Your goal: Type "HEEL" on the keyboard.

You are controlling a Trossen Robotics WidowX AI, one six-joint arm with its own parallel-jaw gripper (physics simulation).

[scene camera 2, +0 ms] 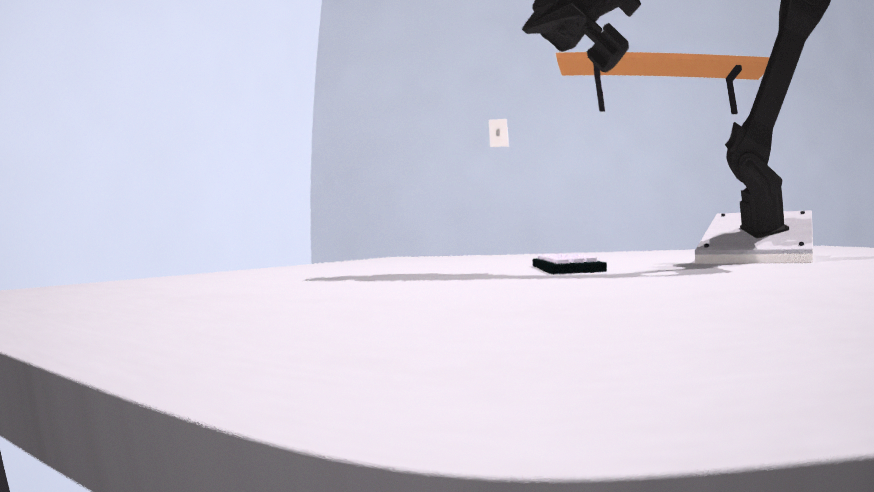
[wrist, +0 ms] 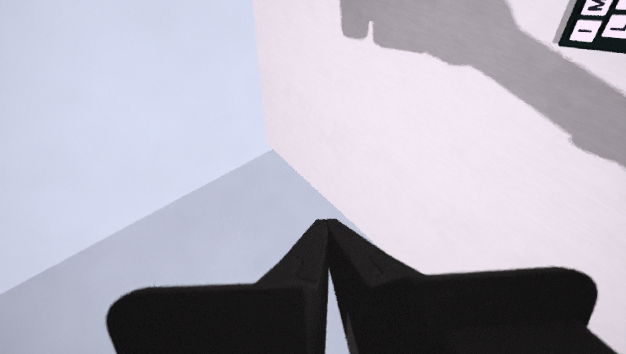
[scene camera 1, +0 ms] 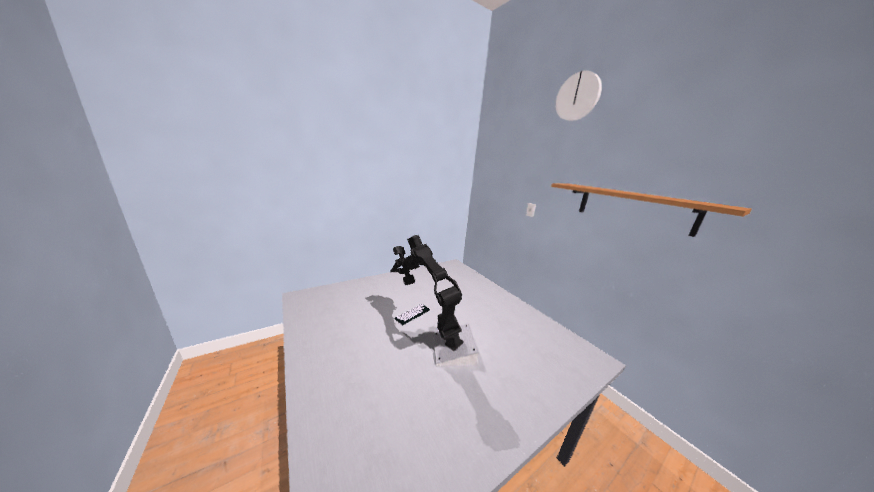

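Seen in the pictures: gripper, fingertip midpoint: [scene camera 2: 524, 29] [wrist: 325, 228] [scene camera 1: 390, 271]; arm's base at its link origin: [scene camera 2: 764, 228] [scene camera 1: 454, 343].
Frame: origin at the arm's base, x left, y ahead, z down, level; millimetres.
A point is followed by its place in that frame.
A small keyboard [scene camera 1: 411, 314] @(x 18, y 317, z 35 mm) [scene camera 2: 569, 266] @(x 105, y 324, z 38 mm) [wrist: 585, 31] @(x 91, y 331, z 30 mm) with white keys on a dark base lies flat on the table. In the wrist view a corner of it shows at the top right, with the letters I, M and L on keys; the rest is cut off, and H and E cannot be made out. My gripper [scene camera 1: 392, 270] @(x 124, y 355, z -238 mm) [scene camera 2: 525, 28] @(x 124, y 355, z -238 mm) [wrist: 325, 228] @(x 124, y 355, z -238 mm) is shut, its fingertips together with nothing visible between them. It is high above the table, well apart from the keyboard and beyond its far side from the arm's base.
The table [scene camera 1: 354, 415] @(x 464, y -18, z 46 mm) [scene camera 2: 428, 366] @(x 526, y 393, z 46 mm) [wrist: 450, 190] @(x 325, y 370, z 46 mm) carries the arm's pale base plate [scene camera 1: 458, 360] @(x 39, y -71, z 17 mm) [scene camera 2: 752, 255] @(x 65, y 55, z 36 mm), to the right of the keyboard in both scene views. The arm's shadow falls beside the keyboard. A wooden shelf [scene camera 1: 648, 197] [scene camera 2: 672, 64] is on the wall.
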